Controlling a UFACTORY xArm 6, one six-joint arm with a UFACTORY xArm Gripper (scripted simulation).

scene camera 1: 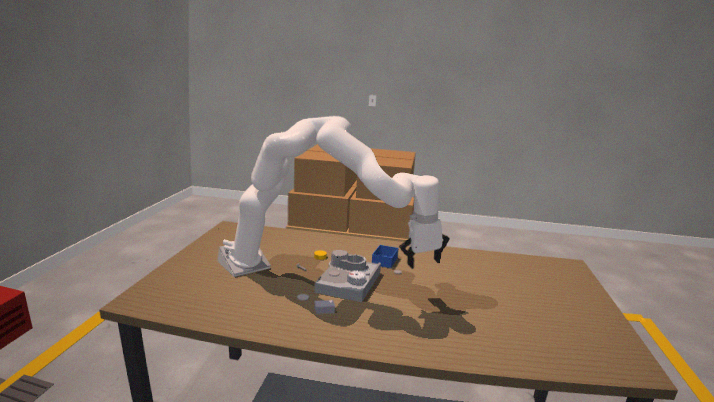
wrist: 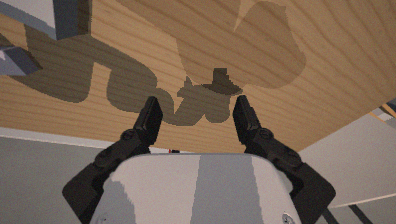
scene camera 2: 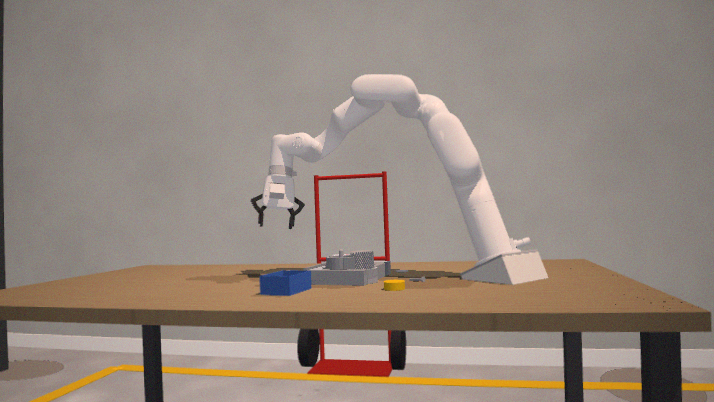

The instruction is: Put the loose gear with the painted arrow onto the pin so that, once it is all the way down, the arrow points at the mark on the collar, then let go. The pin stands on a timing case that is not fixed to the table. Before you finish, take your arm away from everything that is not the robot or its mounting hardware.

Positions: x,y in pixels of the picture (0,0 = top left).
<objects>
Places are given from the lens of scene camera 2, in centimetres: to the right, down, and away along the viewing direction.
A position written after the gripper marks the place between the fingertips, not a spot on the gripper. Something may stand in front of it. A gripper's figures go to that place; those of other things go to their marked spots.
gripper (scene camera 2: 275,227): -26, 8, 154
grey timing case (scene camera 2: 358,268): 0, 18, 129
blue bin (scene camera 2: 286,282): -16, 19, 113
The marked spots on the blue bin and the grey timing case are 23 cm apart.
</objects>
